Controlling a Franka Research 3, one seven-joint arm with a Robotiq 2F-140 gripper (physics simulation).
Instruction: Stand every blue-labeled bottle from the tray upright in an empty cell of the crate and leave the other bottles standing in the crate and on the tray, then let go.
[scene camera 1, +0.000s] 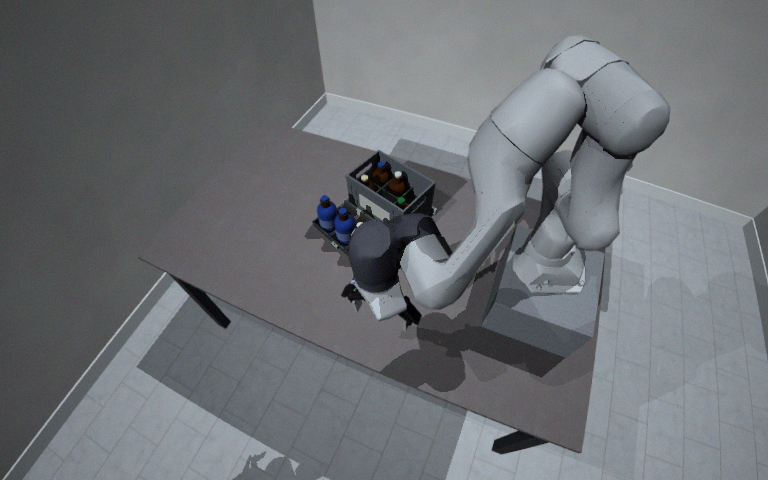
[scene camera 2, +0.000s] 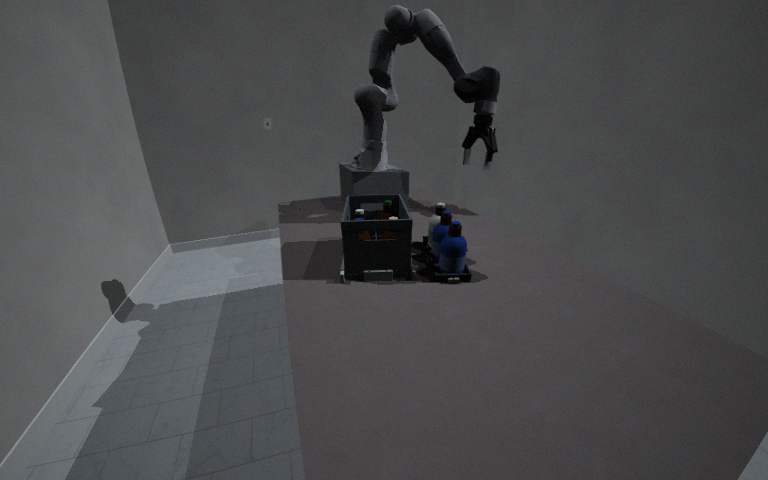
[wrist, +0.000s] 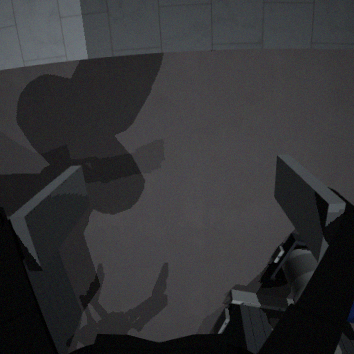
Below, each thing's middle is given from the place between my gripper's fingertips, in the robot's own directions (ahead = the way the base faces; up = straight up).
My hand is 460 mm to the left of the crate rail (wrist: 236, 296), 220 mm above it and 150 mm short of it.
